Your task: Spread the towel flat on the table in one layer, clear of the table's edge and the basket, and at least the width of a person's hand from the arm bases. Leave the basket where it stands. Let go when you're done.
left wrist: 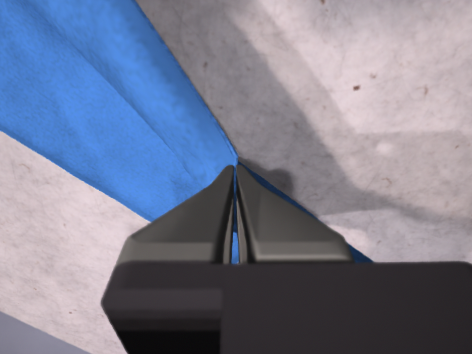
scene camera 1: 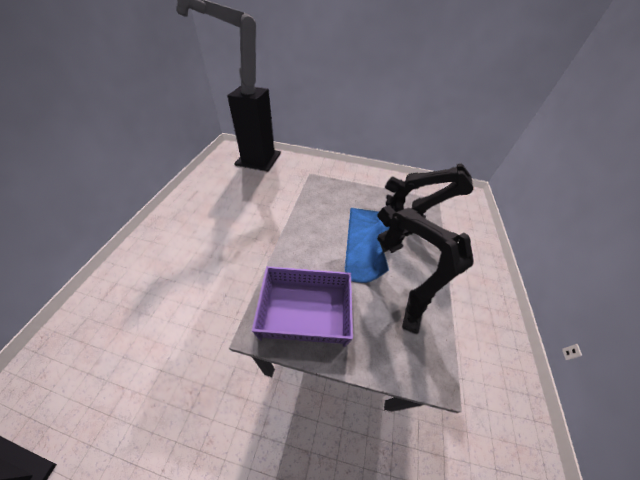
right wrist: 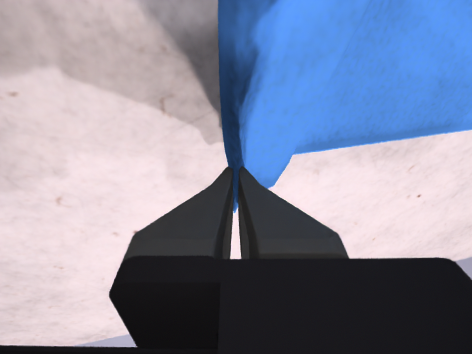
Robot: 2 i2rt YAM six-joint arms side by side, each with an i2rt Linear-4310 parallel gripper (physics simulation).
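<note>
The blue towel [scene camera 1: 364, 245] [left wrist: 115, 110] [right wrist: 350, 75] lies partly on the grey table, its side towards the arms raised to the grippers, with soft creases. My left gripper [left wrist: 234, 176] [scene camera 1: 385, 248] is shut on the towel's edge; the cloth runs to a point at its fingertips, and a darker strip shows behind the fingers. My right gripper [right wrist: 235, 177] is shut on a towel corner, with a fold running up from its fingertips; in scene camera 1 its tips are hidden behind the left arm. The purple basket [scene camera 1: 305, 304] stands empty on the table, below and left of the towel.
The grey table [scene camera 1: 315, 217] carries both arms along its right side. The left arm's base [scene camera 1: 412, 320] stands right of the basket. The basket's upper right corner is close to the towel's lower edge. A grey arm on a black pedestal [scene camera 1: 252, 126] stands on the floor beyond the table.
</note>
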